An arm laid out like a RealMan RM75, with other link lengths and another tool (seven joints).
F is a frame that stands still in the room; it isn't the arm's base.
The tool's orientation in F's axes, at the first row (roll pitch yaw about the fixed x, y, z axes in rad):
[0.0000 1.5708 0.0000]
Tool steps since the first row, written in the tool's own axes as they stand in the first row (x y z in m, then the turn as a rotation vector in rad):
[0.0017 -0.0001 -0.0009 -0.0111 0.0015 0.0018]
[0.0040 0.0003 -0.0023 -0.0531 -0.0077 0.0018]
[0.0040 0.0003 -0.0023 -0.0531 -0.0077 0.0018]
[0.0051 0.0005 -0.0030 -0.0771 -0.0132 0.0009]
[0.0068 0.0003 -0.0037 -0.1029 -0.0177 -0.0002]
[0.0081 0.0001 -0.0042 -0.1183 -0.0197 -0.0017]
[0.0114 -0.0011 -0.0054 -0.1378 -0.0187 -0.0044]
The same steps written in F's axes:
[-0.0009 -0.0001 -0.0017 0.0018 0.0015 0.0111]
[-0.0023 0.0003 -0.0040 0.0018 -0.0077 0.0531]
[-0.0023 0.0003 -0.0040 0.0018 -0.0077 0.0531]
[-0.0030 0.0005 -0.0051 0.0009 -0.0132 0.0771]
[-0.0037 0.0003 -0.0068 -0.0002 -0.0177 0.1029]
[-0.0042 0.0001 -0.0081 -0.0017 -0.0197 0.1183]
[-0.0054 -0.0011 -0.0114 -0.0044 -0.0187 0.1378]

